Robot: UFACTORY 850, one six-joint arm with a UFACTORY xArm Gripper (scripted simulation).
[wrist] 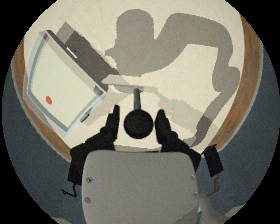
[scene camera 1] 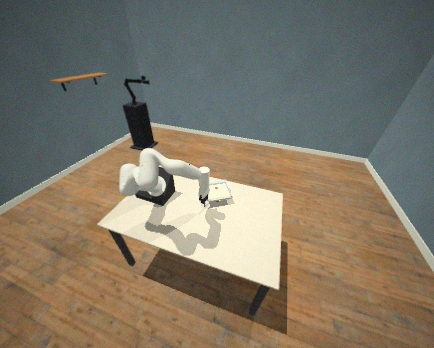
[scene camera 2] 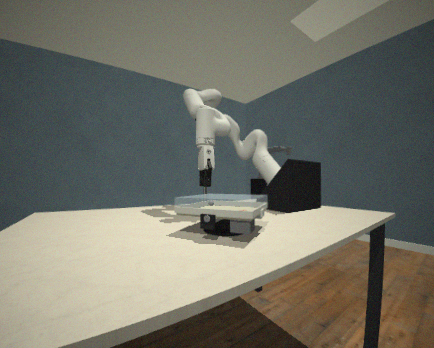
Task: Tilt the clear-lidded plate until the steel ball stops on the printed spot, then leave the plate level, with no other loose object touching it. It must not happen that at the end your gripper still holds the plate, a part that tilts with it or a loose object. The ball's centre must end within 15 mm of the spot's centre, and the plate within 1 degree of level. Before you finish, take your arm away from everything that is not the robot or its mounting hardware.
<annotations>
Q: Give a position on a dark pivot base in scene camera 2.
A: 210, 225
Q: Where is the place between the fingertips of my gripper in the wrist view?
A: At 138, 114
</annotations>
